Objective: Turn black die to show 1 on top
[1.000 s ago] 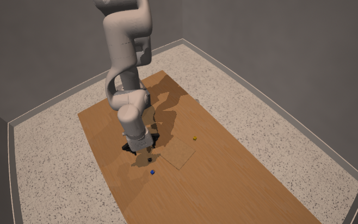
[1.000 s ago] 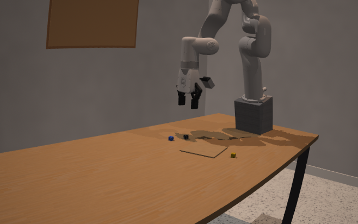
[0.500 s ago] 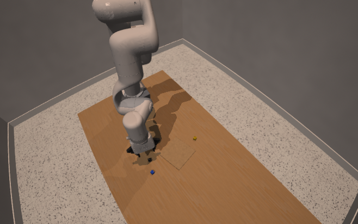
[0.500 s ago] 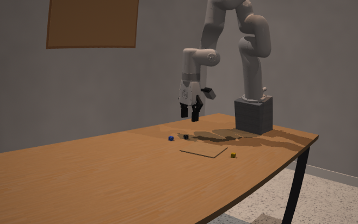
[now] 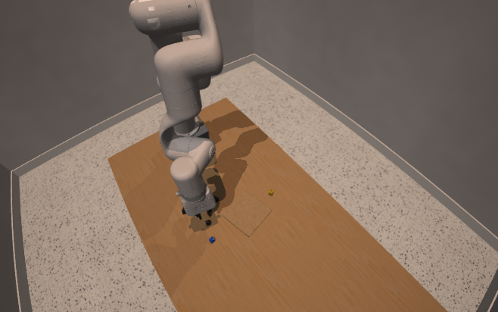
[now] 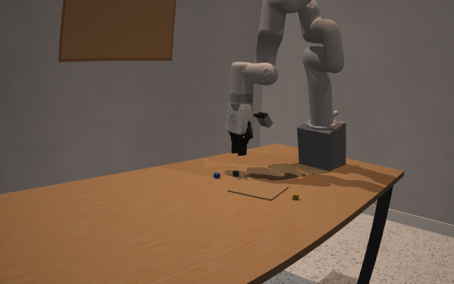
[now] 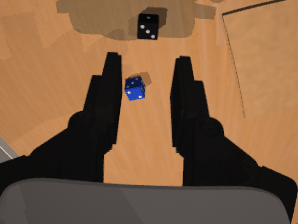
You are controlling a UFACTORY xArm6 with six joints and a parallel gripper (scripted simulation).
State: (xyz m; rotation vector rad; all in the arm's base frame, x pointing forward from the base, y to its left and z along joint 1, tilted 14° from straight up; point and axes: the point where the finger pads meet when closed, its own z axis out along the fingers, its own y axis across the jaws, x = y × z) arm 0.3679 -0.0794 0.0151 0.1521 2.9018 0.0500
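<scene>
My gripper is now 10 mm short of the black die and 90 mm above it. Also, from my hand: yellow die (20 mm ahead, 280 mm to the left, 90 mm below); then tan mat (40 mm ahead, 150 mm to the left, 90 mm below); then blue die (80 mm ahead, 20 mm to the right, 90 mm below).
</scene>
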